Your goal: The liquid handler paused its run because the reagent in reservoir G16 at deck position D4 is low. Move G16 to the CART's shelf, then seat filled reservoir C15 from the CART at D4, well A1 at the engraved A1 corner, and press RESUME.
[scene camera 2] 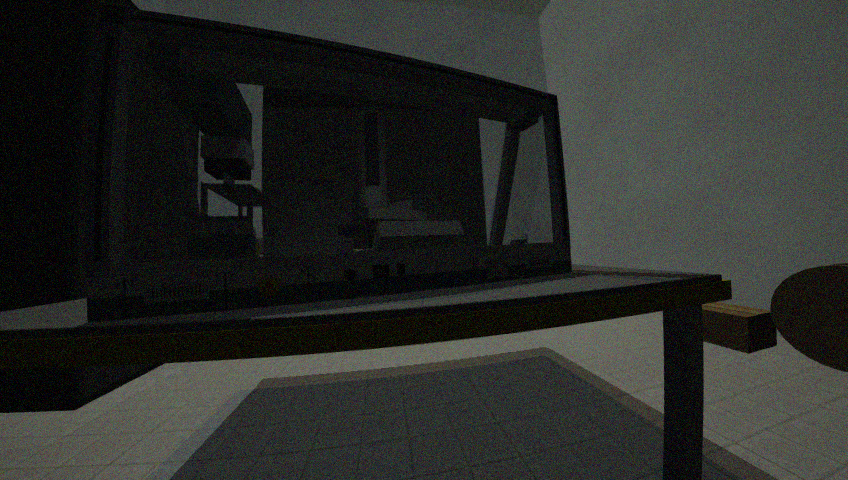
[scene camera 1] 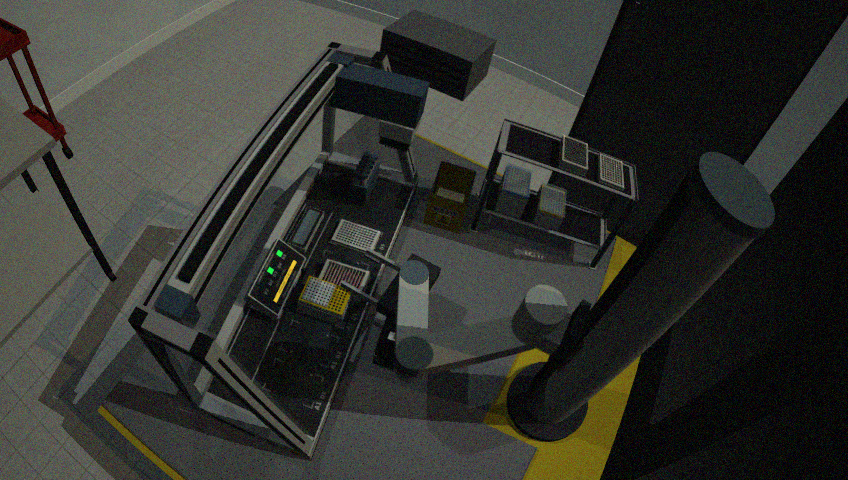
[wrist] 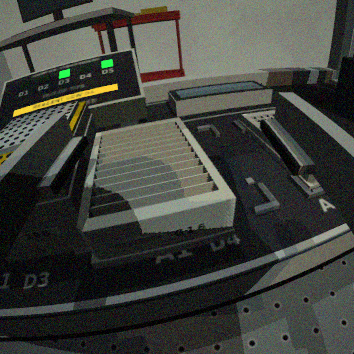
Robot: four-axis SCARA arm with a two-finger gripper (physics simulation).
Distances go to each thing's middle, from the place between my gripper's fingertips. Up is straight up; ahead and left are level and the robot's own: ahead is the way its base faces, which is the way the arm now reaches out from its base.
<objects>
I see my gripper 21 cm short of the long trough (wrist: 228, 100), 7 cm to the left of it and 6 cm above it.
</objects>
